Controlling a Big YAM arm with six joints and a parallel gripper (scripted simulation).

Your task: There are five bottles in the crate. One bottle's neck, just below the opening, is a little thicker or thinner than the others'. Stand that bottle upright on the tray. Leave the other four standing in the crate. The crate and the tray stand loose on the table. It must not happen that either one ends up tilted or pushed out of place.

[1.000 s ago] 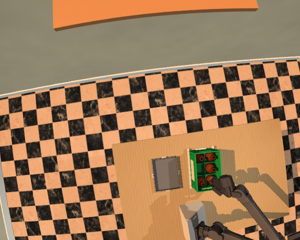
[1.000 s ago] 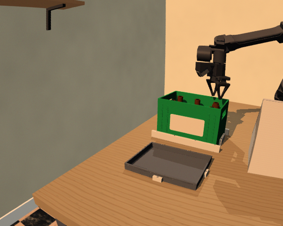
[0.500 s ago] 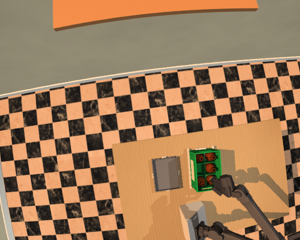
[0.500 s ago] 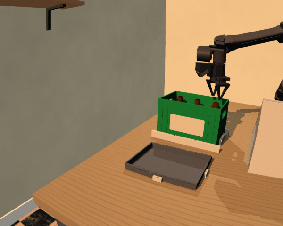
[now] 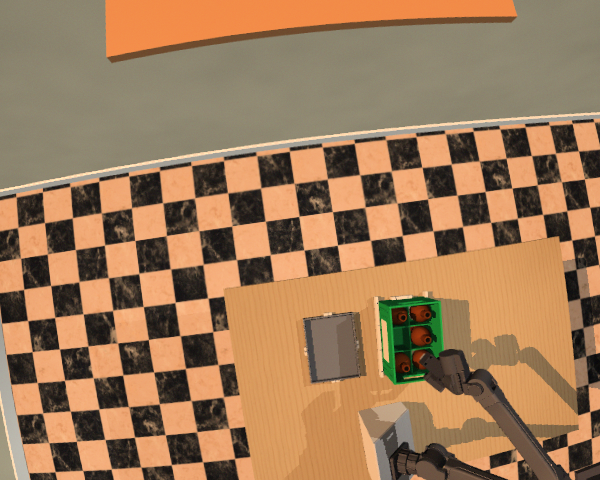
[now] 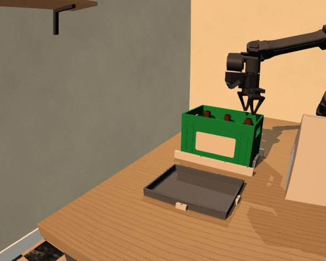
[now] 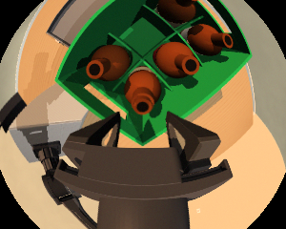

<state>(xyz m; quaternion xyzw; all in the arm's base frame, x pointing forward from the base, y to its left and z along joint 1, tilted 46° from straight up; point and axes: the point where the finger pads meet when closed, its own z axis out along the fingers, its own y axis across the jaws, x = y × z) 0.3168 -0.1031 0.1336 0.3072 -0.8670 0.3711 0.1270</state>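
My hand is 110 mm above the green crate, 90 mm short of it and 30 mm to the right of it. Round my hand: dark grey tray (320 mm to the left, 180 mm below, 90 mm ahead).
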